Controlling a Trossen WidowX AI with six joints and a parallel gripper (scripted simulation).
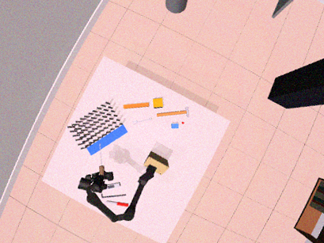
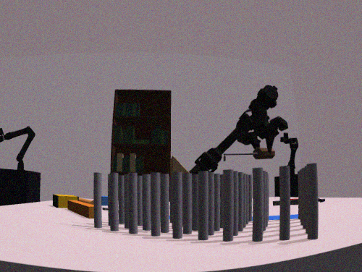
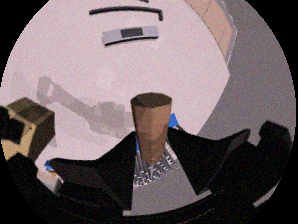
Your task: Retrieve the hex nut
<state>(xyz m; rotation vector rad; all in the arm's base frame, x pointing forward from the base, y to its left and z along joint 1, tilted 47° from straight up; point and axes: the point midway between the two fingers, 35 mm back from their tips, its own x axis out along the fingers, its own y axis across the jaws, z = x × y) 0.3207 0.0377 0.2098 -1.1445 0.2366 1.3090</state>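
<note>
My gripper tip is now 19 cm above the blue taped strip, 18 cm to the left of it and 12 cm short of it. From my gripper tip the other things lie so: red-handled tool: 30 cm to the left, 19 cm behind, 18 cm below; grey block: 17 cm to the left, 17 cm below, 9 cm behind; orange bar: 57 cm to the right, 17 cm below, 1 cm ahead.
</note>
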